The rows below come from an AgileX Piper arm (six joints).
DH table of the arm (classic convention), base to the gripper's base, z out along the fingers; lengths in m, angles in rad. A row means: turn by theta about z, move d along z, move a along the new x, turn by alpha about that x. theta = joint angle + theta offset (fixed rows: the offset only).
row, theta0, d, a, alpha
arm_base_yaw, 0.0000, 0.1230, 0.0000, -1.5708
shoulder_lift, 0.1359, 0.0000, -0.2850, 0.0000
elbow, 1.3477, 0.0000, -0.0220, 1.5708
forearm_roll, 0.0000, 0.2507, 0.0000, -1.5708
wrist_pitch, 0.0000, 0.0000, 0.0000, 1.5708
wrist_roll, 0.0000, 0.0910, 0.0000, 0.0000
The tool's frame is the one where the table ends.
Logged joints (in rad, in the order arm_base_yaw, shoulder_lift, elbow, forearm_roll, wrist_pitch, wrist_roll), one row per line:
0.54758 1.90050 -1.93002 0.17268 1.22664 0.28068
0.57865 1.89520 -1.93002 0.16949 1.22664 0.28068
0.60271 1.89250 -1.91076 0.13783 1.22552 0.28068
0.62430 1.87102 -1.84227 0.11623 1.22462 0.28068
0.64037 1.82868 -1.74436 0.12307 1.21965 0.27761
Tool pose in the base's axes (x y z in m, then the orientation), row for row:
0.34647 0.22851 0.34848 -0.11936 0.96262 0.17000 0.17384
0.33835 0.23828 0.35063 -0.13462 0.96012 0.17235 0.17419
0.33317 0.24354 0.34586 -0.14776 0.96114 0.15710 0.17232
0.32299 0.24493 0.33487 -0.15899 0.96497 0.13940 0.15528
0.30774 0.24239 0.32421 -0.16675 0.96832 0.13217 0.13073
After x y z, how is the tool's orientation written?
As a quaternion, x y z w.
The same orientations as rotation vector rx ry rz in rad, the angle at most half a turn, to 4 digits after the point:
-0.3384 2.7293 0.4820
-0.3816 2.7217 0.4886
-0.4193 2.7274 0.4458
-0.4554 2.7642 0.3993
-0.4843 2.8123 0.3839

